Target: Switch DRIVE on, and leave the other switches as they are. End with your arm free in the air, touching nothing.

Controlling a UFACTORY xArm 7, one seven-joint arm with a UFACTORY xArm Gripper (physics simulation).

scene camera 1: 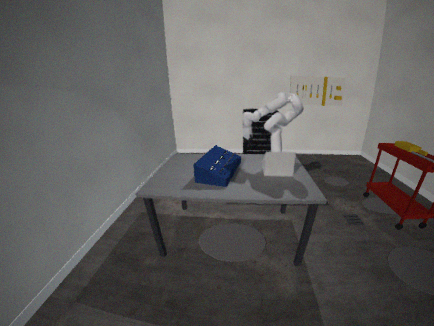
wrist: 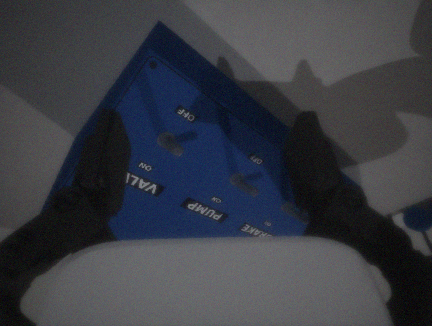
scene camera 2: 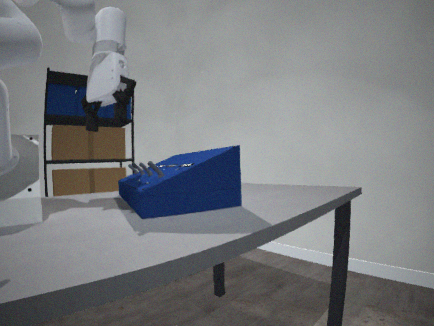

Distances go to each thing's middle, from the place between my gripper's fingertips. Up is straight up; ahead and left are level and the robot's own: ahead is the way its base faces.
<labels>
Now: the blue sloped switch box [scene camera 2: 206, 180] 250 mm ahead of my hand, 180 mm to the left of it and 120 mm below it.
</labels>
